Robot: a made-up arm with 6 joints.
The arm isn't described. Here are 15 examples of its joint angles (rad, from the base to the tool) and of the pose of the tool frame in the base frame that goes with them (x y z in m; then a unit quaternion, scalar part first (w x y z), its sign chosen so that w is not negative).
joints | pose
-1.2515 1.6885 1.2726 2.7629 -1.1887 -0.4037 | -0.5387 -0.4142 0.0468 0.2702 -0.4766 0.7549 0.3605
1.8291 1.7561 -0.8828 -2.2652 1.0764 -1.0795 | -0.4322 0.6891 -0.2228 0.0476 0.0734 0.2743 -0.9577
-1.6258 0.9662 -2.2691 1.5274 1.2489 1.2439 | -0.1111 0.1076 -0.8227 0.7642 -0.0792 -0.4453 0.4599
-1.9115 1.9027 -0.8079 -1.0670 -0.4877 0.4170 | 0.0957 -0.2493 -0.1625 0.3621 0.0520 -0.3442 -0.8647
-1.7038 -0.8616 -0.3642 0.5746 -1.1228 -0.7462 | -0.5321 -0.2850 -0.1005 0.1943 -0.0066 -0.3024 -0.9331
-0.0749 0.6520 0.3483 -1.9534 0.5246 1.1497 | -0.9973 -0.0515 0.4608 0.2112 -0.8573 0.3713 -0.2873
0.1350 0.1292 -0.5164 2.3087 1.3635 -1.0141 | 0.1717 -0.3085 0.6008 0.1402 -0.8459 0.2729 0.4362
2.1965 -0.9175 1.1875 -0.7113 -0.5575 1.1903 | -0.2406 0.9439 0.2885 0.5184 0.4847 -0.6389 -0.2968
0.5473 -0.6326 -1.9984 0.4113 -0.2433 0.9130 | -0.4854 -0.0476 -0.1984 0.0133 0.4043 -0.2699 0.8738
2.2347 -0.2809 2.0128 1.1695 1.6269 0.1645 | 0.2102 0.6345 -0.3097 0.5284 -0.3757 -0.4430 0.6192
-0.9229 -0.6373 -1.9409 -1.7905 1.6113 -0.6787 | -0.7962 -0.5590 -0.1214 0.6017 -0.5627 0.1240 -0.5531
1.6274 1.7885 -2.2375 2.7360 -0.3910 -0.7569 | -0.0411 0.1853 0.5495 0.6716 -0.4129 -0.5565 -0.2624
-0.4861 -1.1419 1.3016 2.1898 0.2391 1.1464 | 0.1648 0.2336 0.3853 0.5890 0.2272 -0.6685 -0.3932
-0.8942 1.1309 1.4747 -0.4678 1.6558 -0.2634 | -0.2354 -0.4394 0.7930 0.1333 -0.6274 -0.7475 -0.1727
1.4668 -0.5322 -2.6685 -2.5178 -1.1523 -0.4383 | -0.2917 0.0764 0.2324 0.3053 -0.6727 0.2531 0.6247
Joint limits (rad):
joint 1: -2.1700..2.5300
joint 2: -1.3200..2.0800
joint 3: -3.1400..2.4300
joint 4: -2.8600..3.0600
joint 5: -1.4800..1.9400
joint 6: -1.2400..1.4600
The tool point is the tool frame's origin. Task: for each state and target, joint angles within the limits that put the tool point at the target. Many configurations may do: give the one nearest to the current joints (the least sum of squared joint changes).
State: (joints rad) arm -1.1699 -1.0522 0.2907 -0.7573 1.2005 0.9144
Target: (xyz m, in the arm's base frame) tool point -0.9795 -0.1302 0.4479
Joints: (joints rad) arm -1.5593 -0.3777 0.3108 -0.4532 1.3973 0.7461
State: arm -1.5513 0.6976 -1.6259 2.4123 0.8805 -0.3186
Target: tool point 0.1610 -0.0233 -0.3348
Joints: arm -1.5491 1.2189 -2.0398 2.0912 0.2545 -0.5949
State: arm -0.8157 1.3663 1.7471 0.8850 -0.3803 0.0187
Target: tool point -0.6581 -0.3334 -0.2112
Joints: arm -0.9968 0.9640 2.0489 1.0330 -0.6387 -0.1272
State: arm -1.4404 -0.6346 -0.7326 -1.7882 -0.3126 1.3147
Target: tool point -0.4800 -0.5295 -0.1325
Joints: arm -1.7732 -0.5785 -0.5151 -1.9271 -0.7285 1.3633
